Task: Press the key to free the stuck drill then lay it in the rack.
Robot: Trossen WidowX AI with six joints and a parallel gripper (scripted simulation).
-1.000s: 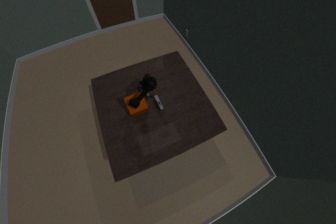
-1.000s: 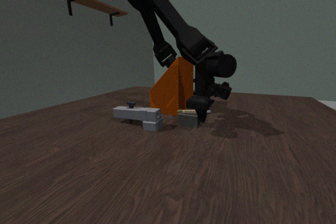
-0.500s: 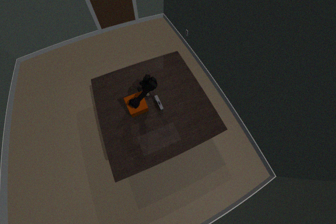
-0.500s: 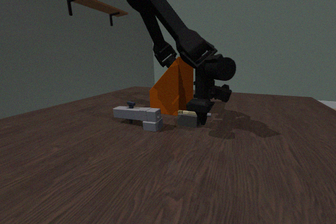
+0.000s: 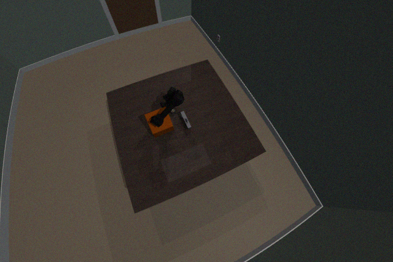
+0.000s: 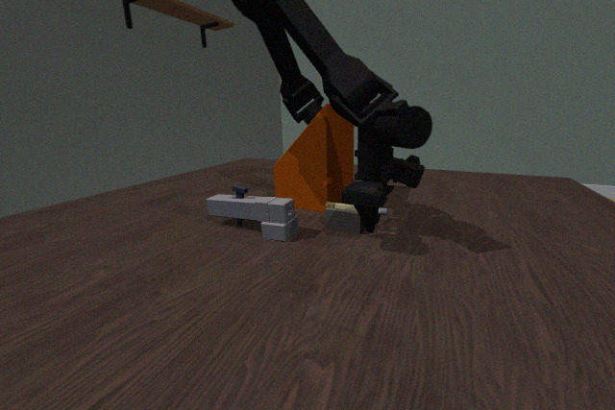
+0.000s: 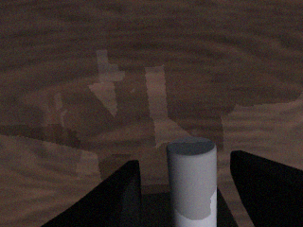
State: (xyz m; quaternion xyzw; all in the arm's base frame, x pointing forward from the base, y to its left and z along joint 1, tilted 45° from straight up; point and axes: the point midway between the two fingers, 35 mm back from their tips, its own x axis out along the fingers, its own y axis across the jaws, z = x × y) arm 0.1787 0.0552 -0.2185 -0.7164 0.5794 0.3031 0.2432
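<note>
The drill lies 4 cm to the right of my gripper tip and 3 cm above it. The rest, counted from my gripper tip: rack (5 cm to the right, 1 cm ahead, 1 cm above); then dark key (23 cm to the right, 11 cm ahead, 4 cm above); then grey housing (21 cm to the right, 11 cm ahead, 3 cm above).
</note>
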